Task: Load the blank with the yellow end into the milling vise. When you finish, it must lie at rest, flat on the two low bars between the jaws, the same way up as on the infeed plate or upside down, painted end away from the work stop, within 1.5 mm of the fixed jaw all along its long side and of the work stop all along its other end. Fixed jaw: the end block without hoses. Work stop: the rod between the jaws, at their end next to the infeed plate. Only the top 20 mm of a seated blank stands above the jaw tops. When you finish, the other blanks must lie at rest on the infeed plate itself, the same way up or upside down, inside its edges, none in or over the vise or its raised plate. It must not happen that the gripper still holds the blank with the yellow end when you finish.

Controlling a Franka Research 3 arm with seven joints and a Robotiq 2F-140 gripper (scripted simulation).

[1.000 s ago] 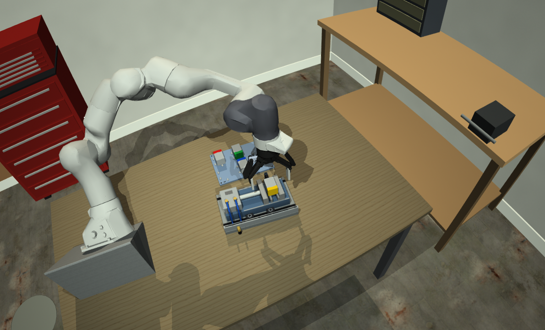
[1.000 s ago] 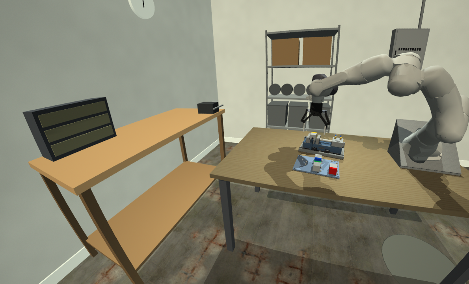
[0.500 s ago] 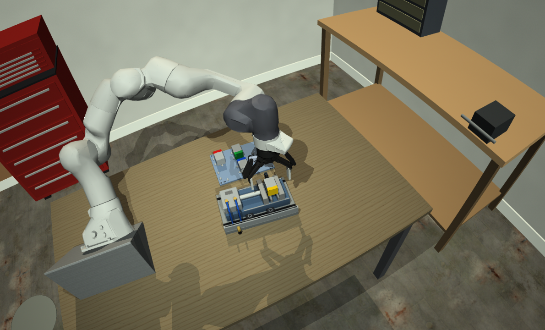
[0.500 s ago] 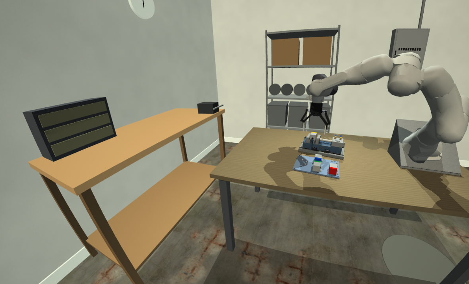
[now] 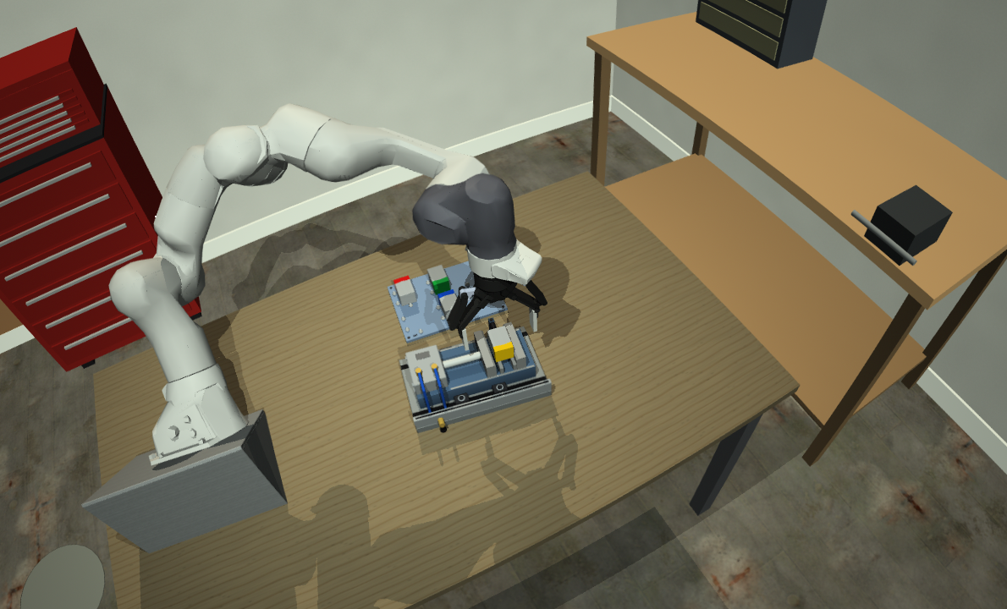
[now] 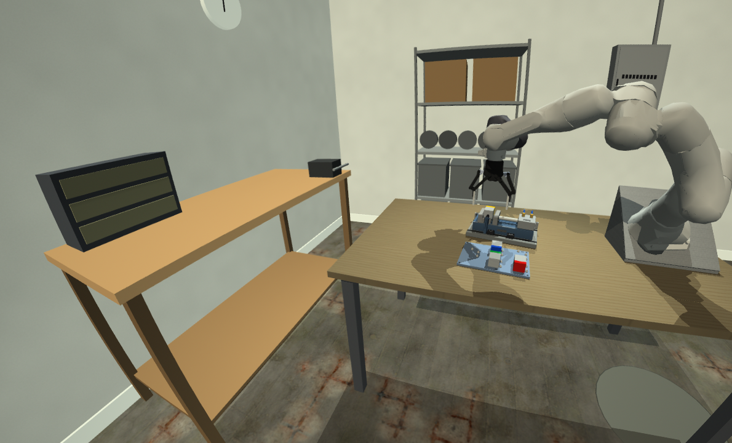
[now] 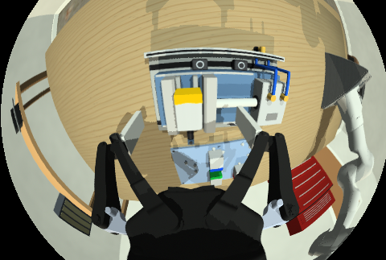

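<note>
Now: hand 3 cm short of the fixed jaw and 6 cm above it. Also, from my hand: vise (7 cm behind, 1 cm to the left, 9 cm below); then hosed end block (16 cm behind, 2 cm to the left, 6 cm below); then work stop (5 cm to the left, 4 cm below).
</note>
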